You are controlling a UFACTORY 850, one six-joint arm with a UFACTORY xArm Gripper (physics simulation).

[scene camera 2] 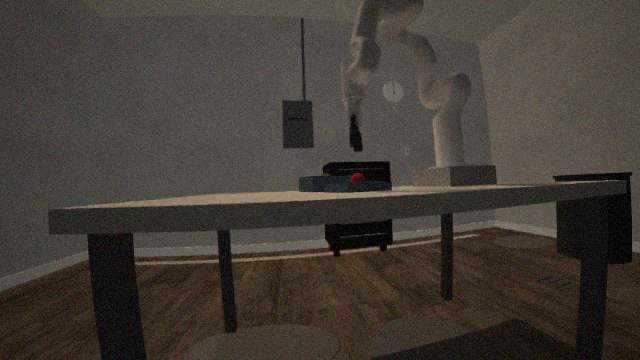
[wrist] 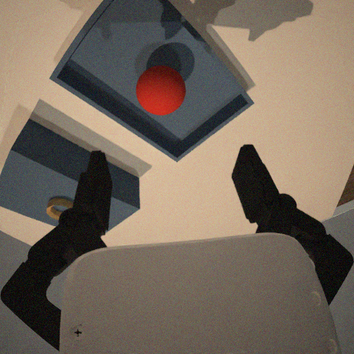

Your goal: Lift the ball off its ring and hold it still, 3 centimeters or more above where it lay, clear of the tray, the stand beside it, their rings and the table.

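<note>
A red ball (scene camera 2: 357,178) (wrist: 161,90) sits inside the blue tray (scene camera 2: 371,186) (wrist: 116,108); the ring under it is hidden. The blue stand (scene camera 2: 311,183) (wrist: 25,175) is beside the tray, with a tan ring (wrist: 51,213) on its top, partly behind a finger in the wrist view. My gripper (scene camera 2: 356,150) (wrist: 173,162) is open with nothing between its fingers. It hangs above the ball in the scene view, clear of the tray and stand. In the wrist view the ball lies beyond the fingertips, toward the top of the view.
The tray and stand are on the pale table (scene camera 2: 210,200) (wrist: 200,195), separated by a narrow strip of table top. The arm's base block (scene camera 2: 472,176) stands on the table to the right of the tray. A black cabinet (scene camera 2: 357,239) stands behind the table.
</note>
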